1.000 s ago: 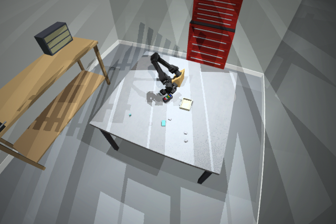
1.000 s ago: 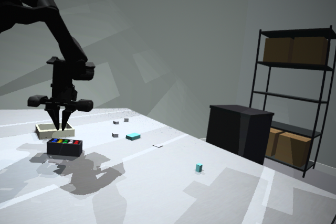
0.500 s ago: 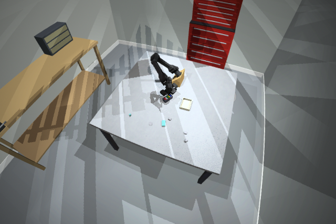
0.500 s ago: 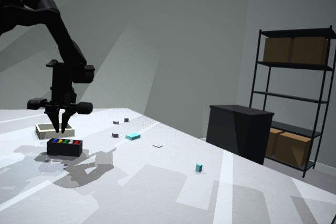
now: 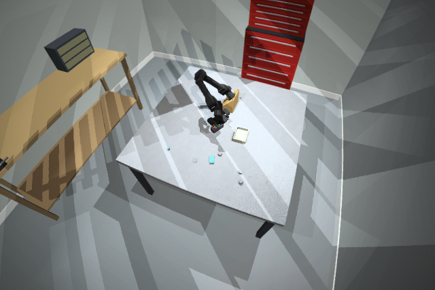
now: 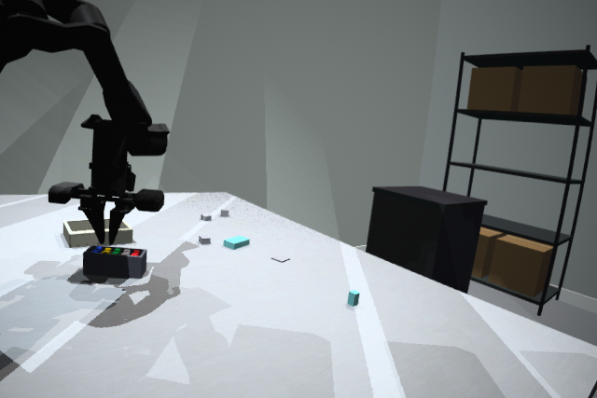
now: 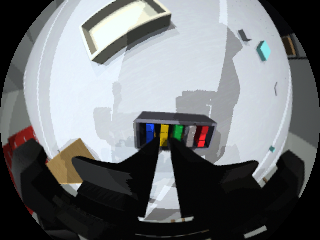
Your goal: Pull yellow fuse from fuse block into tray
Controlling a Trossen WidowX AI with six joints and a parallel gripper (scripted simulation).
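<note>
The yellow fuse lies 3 cm below my gripper tip. Round my gripper tip: cream tray: 19 cm to the left, 5 cm below, 4 cm ahead; cyan cube: 33 cm to the right, 30 cm ahead, 4 cm below.
</note>
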